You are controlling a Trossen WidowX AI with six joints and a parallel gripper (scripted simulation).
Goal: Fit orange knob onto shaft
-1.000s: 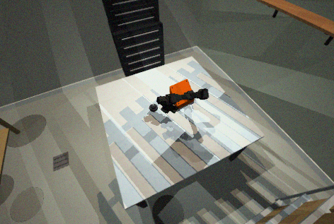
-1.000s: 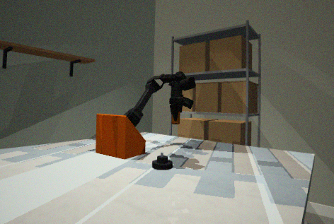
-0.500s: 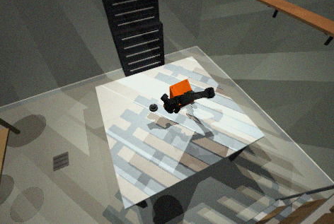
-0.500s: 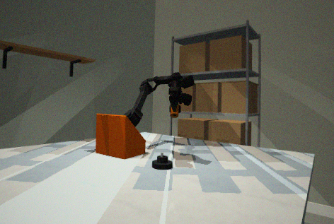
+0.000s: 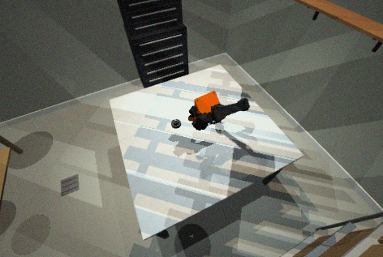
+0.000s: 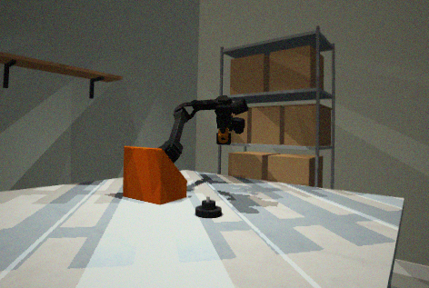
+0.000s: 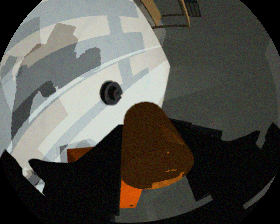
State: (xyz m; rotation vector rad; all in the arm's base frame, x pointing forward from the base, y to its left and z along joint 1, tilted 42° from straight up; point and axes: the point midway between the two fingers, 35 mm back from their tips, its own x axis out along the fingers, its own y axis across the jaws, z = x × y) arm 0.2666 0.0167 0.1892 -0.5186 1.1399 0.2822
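Right now my gripper tip is 2 cm past the orange knob, 2 cm to the right of it and 2 cm below it. Also, from my gripper tip: round pedestal 8 cm ahead, 17 cm to the right, 22 cm below.
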